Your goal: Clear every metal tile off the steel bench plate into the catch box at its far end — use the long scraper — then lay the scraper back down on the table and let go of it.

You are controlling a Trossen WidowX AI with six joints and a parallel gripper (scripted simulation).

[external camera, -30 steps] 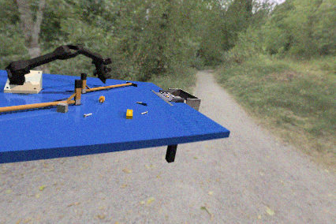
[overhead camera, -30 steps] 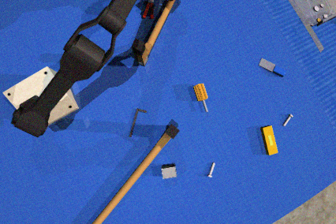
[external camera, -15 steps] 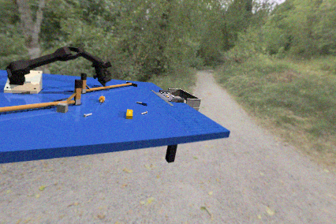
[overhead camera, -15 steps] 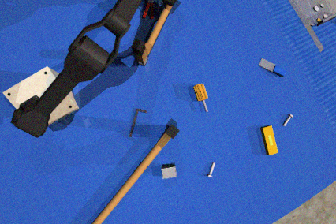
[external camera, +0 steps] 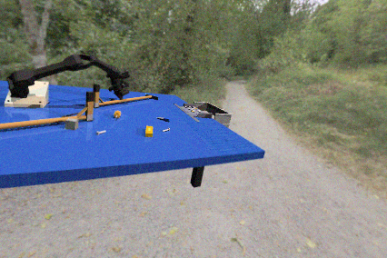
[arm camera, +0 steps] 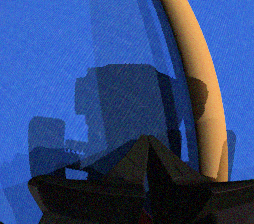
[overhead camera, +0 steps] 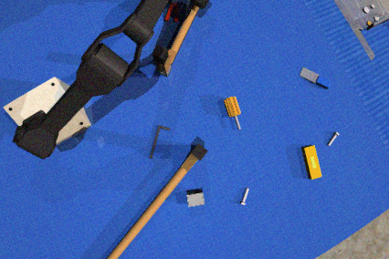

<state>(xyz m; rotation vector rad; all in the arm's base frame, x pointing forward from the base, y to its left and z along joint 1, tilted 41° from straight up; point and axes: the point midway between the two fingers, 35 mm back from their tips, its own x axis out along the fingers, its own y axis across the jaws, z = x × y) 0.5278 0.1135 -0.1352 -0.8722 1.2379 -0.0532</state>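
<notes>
The long scraper is 40 mm ahead of my gripper tip, 20 mm to the right of it and 60 mm above it. Also, from my gripper tip: black hex key (270 mm behind, 350 mm to the right); red-handled tool (60 mm behind, 20 mm to the right); orange-handled tool (70 mm behind, 380 mm to the right, 10 mm above).
</notes>
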